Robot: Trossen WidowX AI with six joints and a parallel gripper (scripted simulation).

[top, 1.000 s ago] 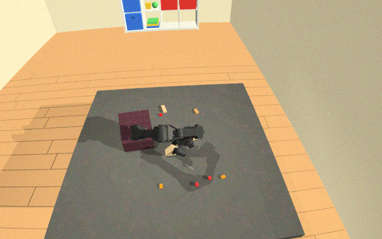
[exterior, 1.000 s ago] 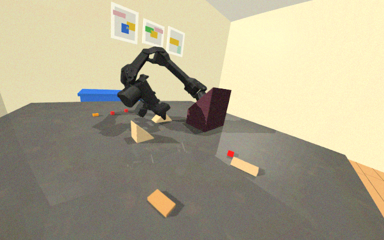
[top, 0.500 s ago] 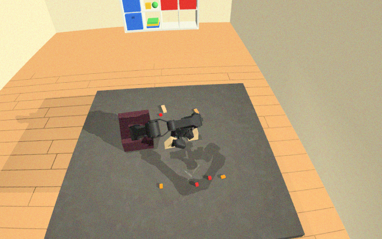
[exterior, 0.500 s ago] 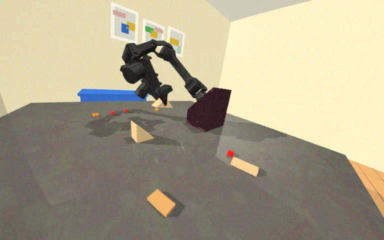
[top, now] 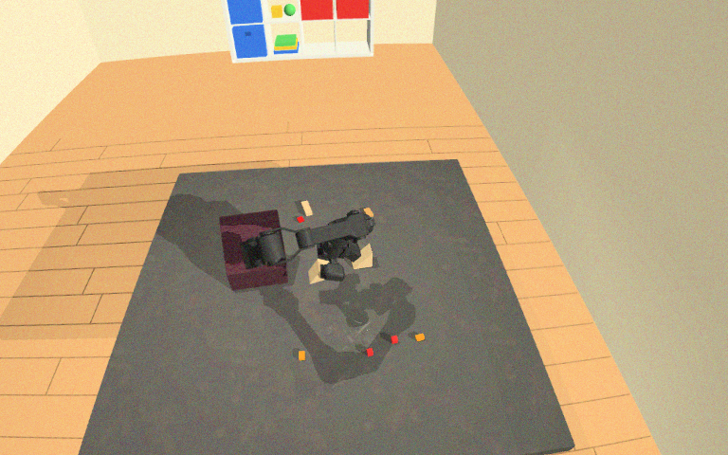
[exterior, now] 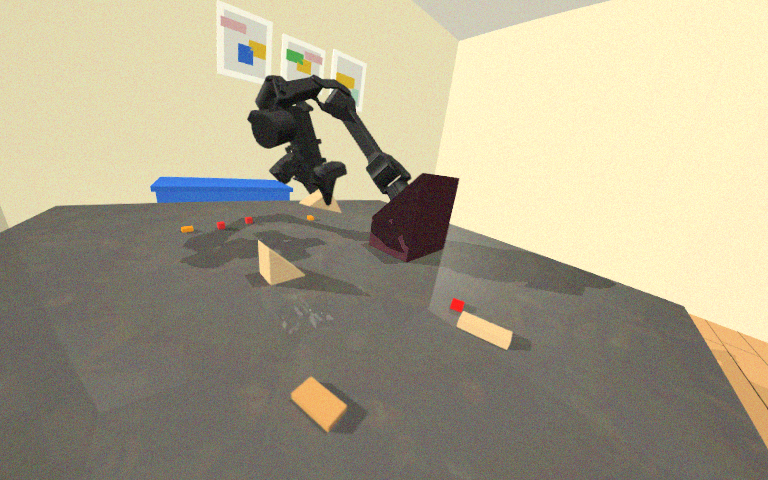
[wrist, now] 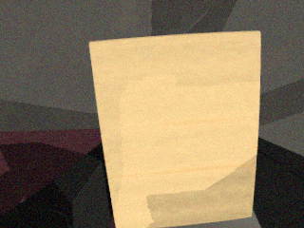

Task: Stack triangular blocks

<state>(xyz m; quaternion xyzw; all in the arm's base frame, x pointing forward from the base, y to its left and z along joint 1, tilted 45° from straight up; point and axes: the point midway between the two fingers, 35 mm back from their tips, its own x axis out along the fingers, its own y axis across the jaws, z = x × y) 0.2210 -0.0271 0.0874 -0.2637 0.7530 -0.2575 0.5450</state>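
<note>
The triangular block lies 1 cm above my gripper tip. The rest, counted from my gripper tip: tan bar (42 cm to the left, 10 cm below, 6 cm behind).
</note>
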